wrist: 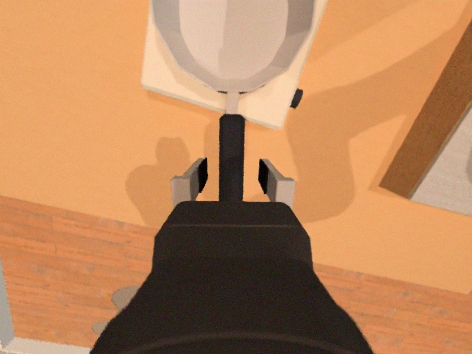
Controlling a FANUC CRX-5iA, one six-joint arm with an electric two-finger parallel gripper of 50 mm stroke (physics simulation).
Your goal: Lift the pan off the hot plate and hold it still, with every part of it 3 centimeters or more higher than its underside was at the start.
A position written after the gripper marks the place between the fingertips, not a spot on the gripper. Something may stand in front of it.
In view: the gripper (pixel 233 169) and a grey pan (pixel 235 53).
